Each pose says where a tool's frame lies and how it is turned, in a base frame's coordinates. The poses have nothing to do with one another.
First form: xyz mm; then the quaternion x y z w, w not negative.
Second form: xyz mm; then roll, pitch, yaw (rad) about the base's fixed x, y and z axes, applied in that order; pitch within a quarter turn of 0, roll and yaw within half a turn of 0. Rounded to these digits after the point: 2 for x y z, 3 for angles.
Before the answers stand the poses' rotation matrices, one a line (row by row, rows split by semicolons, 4 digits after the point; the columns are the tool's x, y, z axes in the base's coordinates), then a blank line. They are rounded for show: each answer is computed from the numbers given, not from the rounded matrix.
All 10 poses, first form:
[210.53, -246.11, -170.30, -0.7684, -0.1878, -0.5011, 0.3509]
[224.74, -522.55, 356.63, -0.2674, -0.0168, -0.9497, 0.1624]
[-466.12, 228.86, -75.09, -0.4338, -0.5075, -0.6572, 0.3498]
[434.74, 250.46, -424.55, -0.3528, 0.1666, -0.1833, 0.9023]
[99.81, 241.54, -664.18, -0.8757, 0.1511, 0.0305, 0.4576]
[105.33, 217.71, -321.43, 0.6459, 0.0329, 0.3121, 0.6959]
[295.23, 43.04, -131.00, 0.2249, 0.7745, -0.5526, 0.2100]
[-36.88, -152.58, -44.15, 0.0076, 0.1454, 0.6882, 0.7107]
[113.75, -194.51, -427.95, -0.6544, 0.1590, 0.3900, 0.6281]
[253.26, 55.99, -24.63, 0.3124, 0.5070, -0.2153, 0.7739]
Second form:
0.4272 0.6403 0.6383; -0.0631 -0.6832 0.7275; 0.9019 -0.3511 -0.2515
-0.8043 0.3174 0.5024; -0.2995 -0.9467 0.1188; 0.5133 -0.0549 0.8564
-0.3789 0.9001 0.2151; -0.0195 -0.2402 0.9705; 0.9252 0.3636 0.1085
0.8773 0.2132 0.4300; -0.4484 0.6839 0.5756; -0.1713 -0.6978 0.6955
0.9525 -0.2925 0.0849; -0.2367 -0.5355 0.8106; -0.1917 -0.7922 -0.5793
0.8030 -0.3919 0.4490; 0.4769 -0.0292 -0.8785; 0.3574 0.9195 0.1634
-0.8106 0.5805 0.0767; 0.1163 0.2880 -0.9505; -0.5739 -0.7616 -0.3010
0.0104 -0.9761 0.2172; 0.9805 0.0526 0.1893; -0.1962 0.2109 0.9576
0.6453 -0.6979 -0.3107; 0.2818 -0.1605 0.9460; -0.7101 -0.6979 0.0931
0.3931 0.6501 0.6503; -0.0165 0.7121 -0.7019; -0.9193 0.2652 0.2907

[210.53, -246.11, -170.30, -2.192, -1.124, -0.147]
[224.74, -522.55, 356.63, -0.064, -0.539, -2.785]
[-466.12, 228.86, -75.09, 1.281, -1.182, -3.090]
[434.74, 250.46, -424.55, -0.787, 0.172, -0.472]
[99.81, 241.54, -664.18, -2.202, 0.193, -0.244]
[105.33, 217.71, -321.43, 1.395, -0.365, 0.536]
[295.23, 43.04, -131.00, -1.947, 0.611, 2.999]
[-36.88, -152.58, -44.15, 0.217, 0.198, 1.560]
[113.75, -194.51, -427.95, -1.438, 0.790, 0.412]
[253.26, 55.99, -24.63, 0.740, 1.166, -0.042]

